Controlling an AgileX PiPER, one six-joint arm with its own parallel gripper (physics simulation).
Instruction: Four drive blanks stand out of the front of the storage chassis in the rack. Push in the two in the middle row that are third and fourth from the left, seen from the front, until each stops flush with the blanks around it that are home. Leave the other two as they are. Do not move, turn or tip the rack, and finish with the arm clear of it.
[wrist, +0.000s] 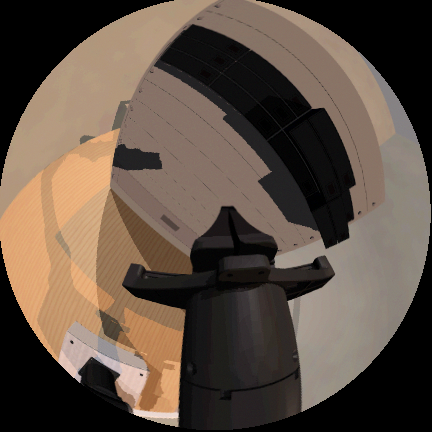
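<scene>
The rack (190, 145) fills the upper middle of the wrist view, with pale brown panels, and appears tilted by the lens. The storage chassis (200, 47) is a dark curved band across it, with rows of black blanks. Towards its right end a wide black block of blanks (315, 140) stands out of the front, and further black blank ends (335, 225) stick out below it. Their exact rows and columns are hard to tell in the dark. My gripper (226, 213) is shut and empty. Its tips show below and left of the protruding blanks, over the pale lower panels, apparently apart from them.
The wood-grained table top (75, 200) lies at the left, below the rack. A pale mounting plate (77, 345) with a black arm base (100, 377) is at the lower left. Dark shadows fall on the rack's panels. A grey surface (370, 260) extends at the right.
</scene>
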